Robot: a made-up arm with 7 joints. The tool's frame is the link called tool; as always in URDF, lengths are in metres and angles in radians. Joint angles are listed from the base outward.
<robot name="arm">
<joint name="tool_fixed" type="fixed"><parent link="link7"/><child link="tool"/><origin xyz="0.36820 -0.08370 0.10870"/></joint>
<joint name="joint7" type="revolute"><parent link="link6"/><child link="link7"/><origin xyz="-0.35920 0.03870 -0.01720"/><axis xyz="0 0 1"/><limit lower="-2.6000" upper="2.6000"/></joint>
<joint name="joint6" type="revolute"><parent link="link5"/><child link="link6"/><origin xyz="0.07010 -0.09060 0.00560"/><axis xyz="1 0 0"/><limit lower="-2.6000" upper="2.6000"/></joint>
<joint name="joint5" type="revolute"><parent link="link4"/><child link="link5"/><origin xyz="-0.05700 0.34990 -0.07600"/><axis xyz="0 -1 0"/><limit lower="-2.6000" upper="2.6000"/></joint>
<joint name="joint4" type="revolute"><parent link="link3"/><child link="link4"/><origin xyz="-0.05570 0.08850 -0.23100"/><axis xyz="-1 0 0"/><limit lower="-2.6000" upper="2.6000"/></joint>
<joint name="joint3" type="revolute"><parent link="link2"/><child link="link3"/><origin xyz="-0.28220 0.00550 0.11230"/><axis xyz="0 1 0"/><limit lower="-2.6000" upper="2.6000"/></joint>
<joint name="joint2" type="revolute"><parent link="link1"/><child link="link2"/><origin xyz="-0.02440 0.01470 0.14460"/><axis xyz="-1 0 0"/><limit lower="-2.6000" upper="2.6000"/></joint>
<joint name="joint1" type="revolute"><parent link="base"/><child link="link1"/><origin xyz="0.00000 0.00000 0.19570"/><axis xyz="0 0 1"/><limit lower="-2.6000" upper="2.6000"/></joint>
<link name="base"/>
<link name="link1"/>
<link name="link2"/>
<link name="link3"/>
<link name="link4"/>
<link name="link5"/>
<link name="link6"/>
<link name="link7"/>
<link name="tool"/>
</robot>
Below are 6 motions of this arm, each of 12 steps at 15 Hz.
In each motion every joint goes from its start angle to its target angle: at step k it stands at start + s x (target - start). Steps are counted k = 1, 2, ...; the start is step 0. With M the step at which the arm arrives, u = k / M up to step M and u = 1 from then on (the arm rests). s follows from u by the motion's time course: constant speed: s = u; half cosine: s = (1 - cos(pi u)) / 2; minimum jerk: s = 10 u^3 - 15 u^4 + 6 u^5.
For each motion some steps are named. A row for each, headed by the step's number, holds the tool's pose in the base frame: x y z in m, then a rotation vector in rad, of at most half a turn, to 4 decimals.
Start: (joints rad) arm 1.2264 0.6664 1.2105 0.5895 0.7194 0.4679 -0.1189
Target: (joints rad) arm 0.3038 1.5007 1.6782 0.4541 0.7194 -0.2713 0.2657
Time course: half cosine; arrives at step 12
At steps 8, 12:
8: -0.7045 -0.0371 0.0435 -1.6536 0.7598 0.3999
12: -0.6929 0.0866 -0.0560 -1.7755 1.1526 0.1251

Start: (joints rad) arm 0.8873 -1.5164 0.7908 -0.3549 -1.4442 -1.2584 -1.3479
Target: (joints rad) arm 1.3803 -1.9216 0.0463 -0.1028 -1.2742 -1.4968 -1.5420
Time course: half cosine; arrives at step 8
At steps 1, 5, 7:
1: -0.0422 -0.0855 0.5784 0.0208 0.5515 1.7554
5: 0.2183 -0.2095 0.6109 0.2520 0.4037 1.3607
7: 0.3208 -0.2520 0.6033 0.2891 0.4110 1.1785

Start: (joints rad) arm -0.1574 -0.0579 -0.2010 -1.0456 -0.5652 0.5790 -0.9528
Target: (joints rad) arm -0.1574 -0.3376 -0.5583 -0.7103 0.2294 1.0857 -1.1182
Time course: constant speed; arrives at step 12
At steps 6, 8, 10, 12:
6: -0.3965 0.3918 0.0327 1.7613 0.6838 -0.4993
8: -0.3374 0.4416 0.0245 1.9063 0.5486 -0.4444
10: -0.2663 0.4859 0.0276 2.0415 0.4052 -0.3671
12: -0.1860 0.5219 0.0439 2.1620 0.2534 -0.2682

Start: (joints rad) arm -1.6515 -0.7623 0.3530 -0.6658 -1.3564 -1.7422 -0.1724
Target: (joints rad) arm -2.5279 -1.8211 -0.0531 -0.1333 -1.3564 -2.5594 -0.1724
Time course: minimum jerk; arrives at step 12
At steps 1, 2, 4, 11, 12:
1: 0.3513 0.3171 0.6747 0.0363 0.1593 -0.1951
2: 0.3551 0.3113 0.6845 0.0013 0.1403 -0.2256
4: 0.3719 0.2789 0.7368 -0.2020 0.0543 -0.4161
11: 0.3799 0.1592 0.8826 -1.0263 0.1638 -1.4574
12: 0.3796 0.1585 0.8831 -1.0304 0.1670 -1.4644

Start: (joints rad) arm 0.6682 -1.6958 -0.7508 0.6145 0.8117 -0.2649 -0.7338
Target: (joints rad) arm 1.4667 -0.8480 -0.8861 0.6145 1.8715 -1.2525 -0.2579
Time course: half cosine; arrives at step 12
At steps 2, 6, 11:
2: -0.4388 -0.0083 0.4795 0.8445 -0.4497 -1.2546
6: -0.5056 -0.0292 0.4371 0.5381 -1.0798 -1.1287
11: -0.5247 -0.0634 0.2987 0.5980 -1.4565 -1.2791

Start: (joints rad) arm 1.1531 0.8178 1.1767 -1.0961 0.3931 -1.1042 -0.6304
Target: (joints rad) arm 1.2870 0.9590 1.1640 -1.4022 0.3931 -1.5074 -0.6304
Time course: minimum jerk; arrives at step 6
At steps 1, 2, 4, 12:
1: -0.4398 -0.2001 0.5436 -1.2143 -0.2284 -0.2410
2: -0.4337 -0.1966 0.5463 -1.2430 -0.2650 -0.2460
4: -0.4132 -0.1875 0.5554 -1.3328 -0.3818 -0.2640
12: -0.4059 -0.1853 0.5587 -1.3631 -0.4220 -0.2708

